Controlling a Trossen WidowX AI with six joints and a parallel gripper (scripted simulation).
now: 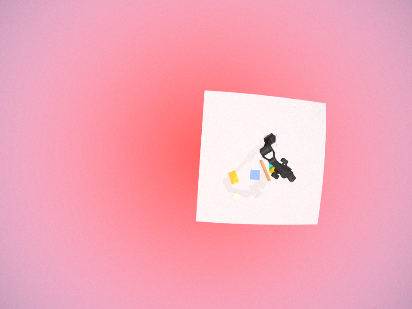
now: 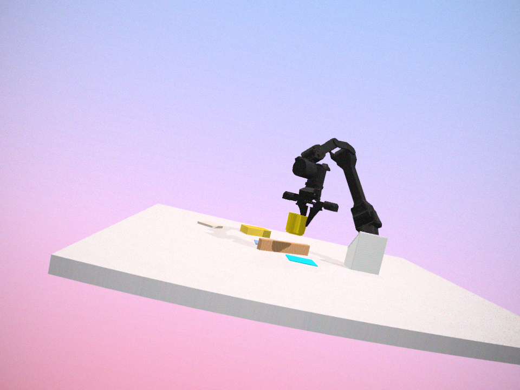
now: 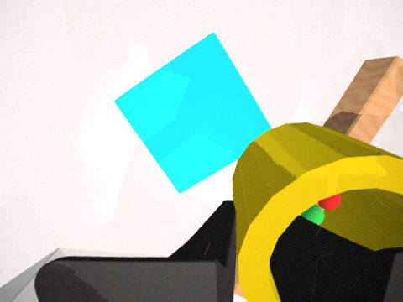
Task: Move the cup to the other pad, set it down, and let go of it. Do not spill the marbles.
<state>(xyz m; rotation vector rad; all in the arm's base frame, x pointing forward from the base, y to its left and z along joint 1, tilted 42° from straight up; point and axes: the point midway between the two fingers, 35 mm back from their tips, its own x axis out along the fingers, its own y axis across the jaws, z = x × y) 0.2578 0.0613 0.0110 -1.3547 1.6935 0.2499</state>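
My gripper tip is 40 mm short of the red marble, 30 mm to the left of it and 20 mm above it. The rest, counted from my gripper tip: yellow cup 20 mm ahead, 20 mm to the right; wooden bar 40 mm ahead, 60 mm to the right, 100 mm below; green marble 20 mm ahead, 30 mm to the right, 20 mm below.
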